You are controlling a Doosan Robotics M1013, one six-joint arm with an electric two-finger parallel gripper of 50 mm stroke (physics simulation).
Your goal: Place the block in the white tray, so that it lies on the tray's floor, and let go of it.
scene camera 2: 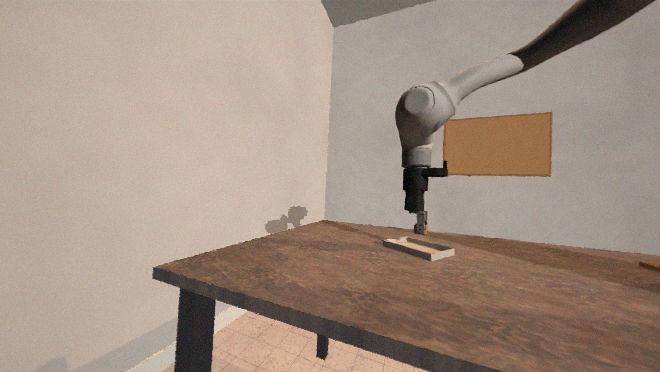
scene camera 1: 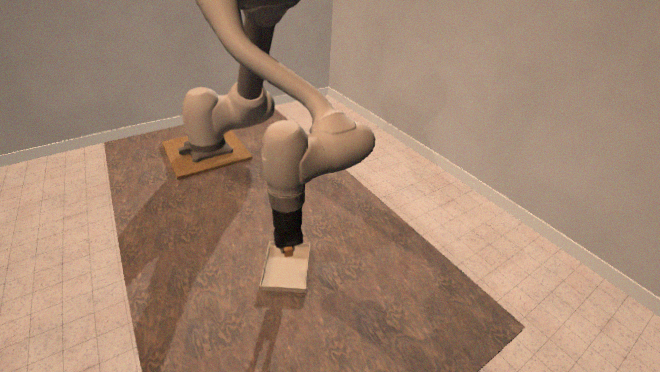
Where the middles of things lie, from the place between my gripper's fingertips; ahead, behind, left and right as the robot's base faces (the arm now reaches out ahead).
Labels:
Now: hand 10 mm short of the white tray (scene camera 1: 286, 274), 10 mm to the left of it and 50 mm above it.

